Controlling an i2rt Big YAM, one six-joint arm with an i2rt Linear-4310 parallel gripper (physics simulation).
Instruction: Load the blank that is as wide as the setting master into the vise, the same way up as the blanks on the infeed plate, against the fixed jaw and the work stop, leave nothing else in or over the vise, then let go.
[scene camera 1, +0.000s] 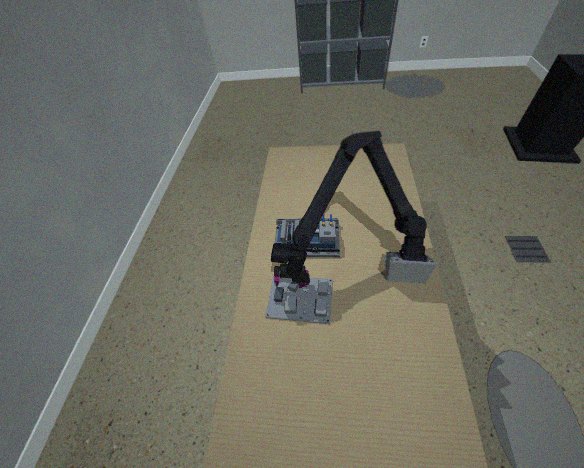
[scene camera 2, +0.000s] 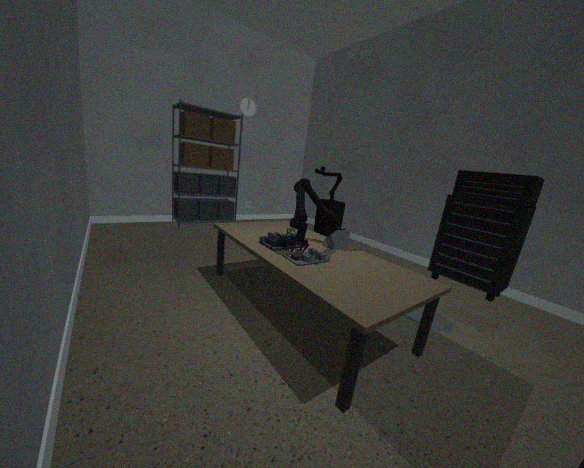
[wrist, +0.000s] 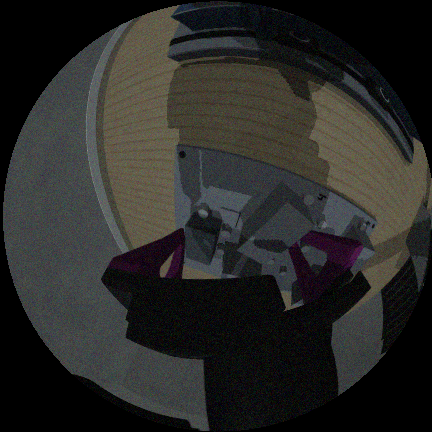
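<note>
The grey infeed plate (scene camera 1: 305, 315) (scene camera 2: 302, 262) (wrist: 225, 162) carries several grey blanks, including one at front left (scene camera 1: 290, 305), one at front right (scene camera 1: 321, 307) and one at back right (scene camera 1: 323, 287). A darker block (scene camera 1: 278, 294) (wrist: 202, 242) sits at the plate's left; whether it is the setting master is unclear. The vise (scene camera 1: 285, 232) (scene camera 2: 272, 241) (wrist: 215, 50) stands behind the plate; the arm partly hides it. My gripper (scene camera 1: 291, 281) (scene camera 2: 298, 246) (wrist: 237, 232) is open and empty, low over the back left of the plate. A turned grey blank (wrist: 285, 222) shows near its right finger.
A grey block with blue pins and brass-coloured parts (scene camera 1: 327, 232) stands at the vise's right. The arm's grey base (scene camera 1: 410, 269) is on the right side of the wooden table (scene camera 1: 340, 390) (scene camera 2: 370, 280). The table's left edge runs close beside the plate and vise.
</note>
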